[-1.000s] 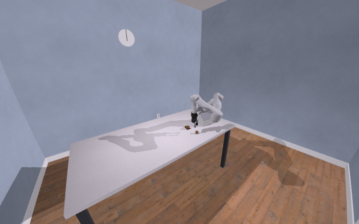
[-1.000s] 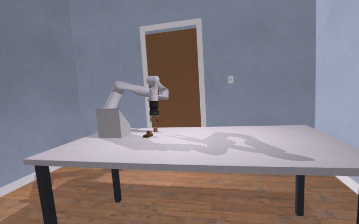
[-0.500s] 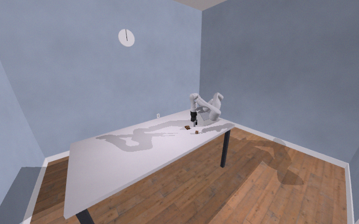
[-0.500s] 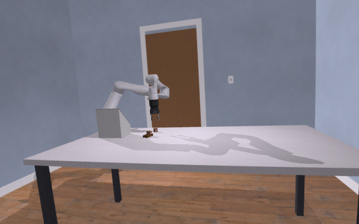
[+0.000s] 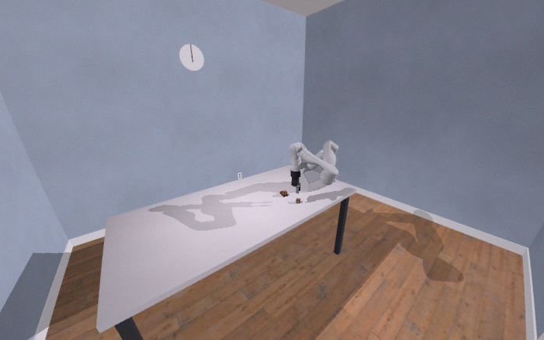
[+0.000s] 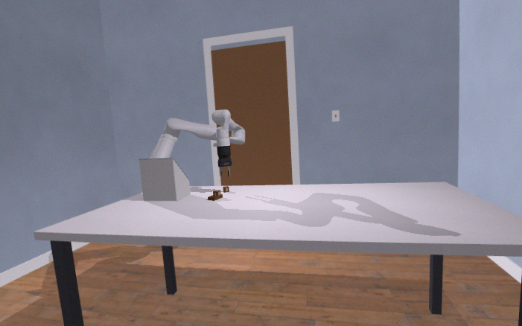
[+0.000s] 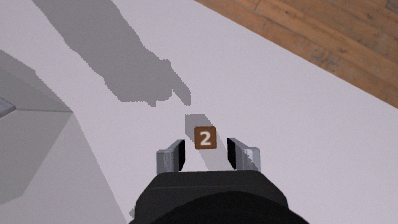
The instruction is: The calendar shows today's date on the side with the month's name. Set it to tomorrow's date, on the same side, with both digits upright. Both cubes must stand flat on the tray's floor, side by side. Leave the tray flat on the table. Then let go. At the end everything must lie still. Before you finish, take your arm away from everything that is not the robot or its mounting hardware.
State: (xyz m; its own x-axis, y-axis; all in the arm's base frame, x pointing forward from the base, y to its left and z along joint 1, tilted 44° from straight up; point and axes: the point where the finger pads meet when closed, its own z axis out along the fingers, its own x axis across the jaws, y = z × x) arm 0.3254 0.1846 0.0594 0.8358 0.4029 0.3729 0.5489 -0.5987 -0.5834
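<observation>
My gripper is now 90 mm above the brown cube.
</observation>
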